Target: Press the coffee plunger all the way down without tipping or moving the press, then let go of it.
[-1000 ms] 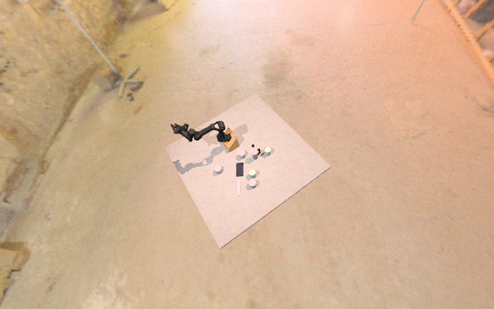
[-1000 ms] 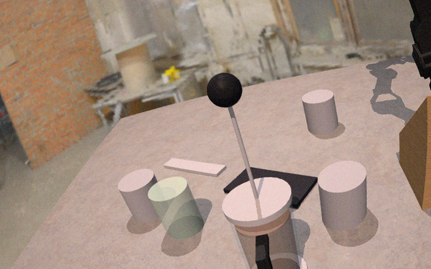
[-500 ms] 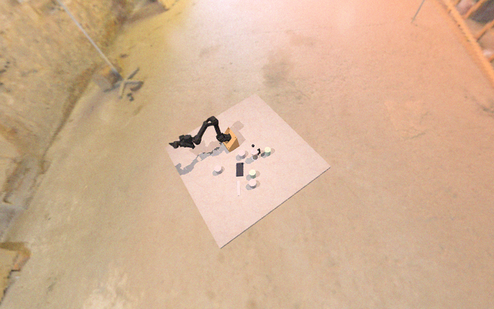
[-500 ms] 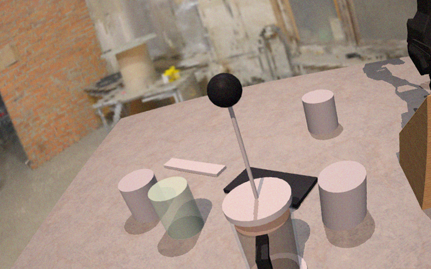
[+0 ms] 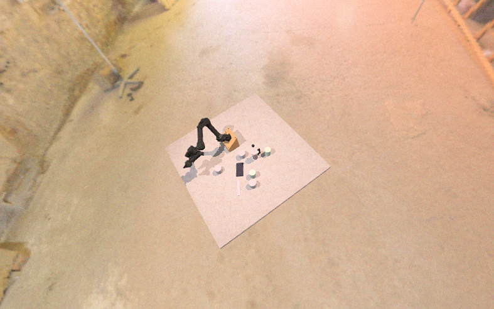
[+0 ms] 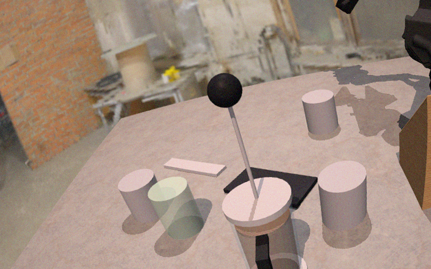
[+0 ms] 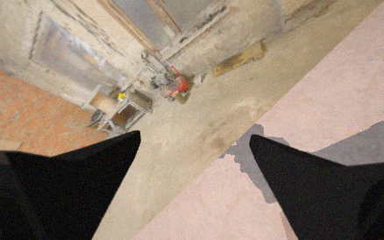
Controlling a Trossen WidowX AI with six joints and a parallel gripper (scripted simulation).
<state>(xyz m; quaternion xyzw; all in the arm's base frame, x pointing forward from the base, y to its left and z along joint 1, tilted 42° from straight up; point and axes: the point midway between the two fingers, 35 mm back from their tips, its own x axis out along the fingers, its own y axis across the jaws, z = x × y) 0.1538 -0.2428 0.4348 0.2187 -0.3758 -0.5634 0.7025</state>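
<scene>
Right now my gripper tip is 11 cm short of the coffee press, 68 cm to the right of it and 13 cm above it. Also, from my gripper tip: white flat bar: 34 cm ahead, 36 cm to the left, 25 cm below.
</scene>
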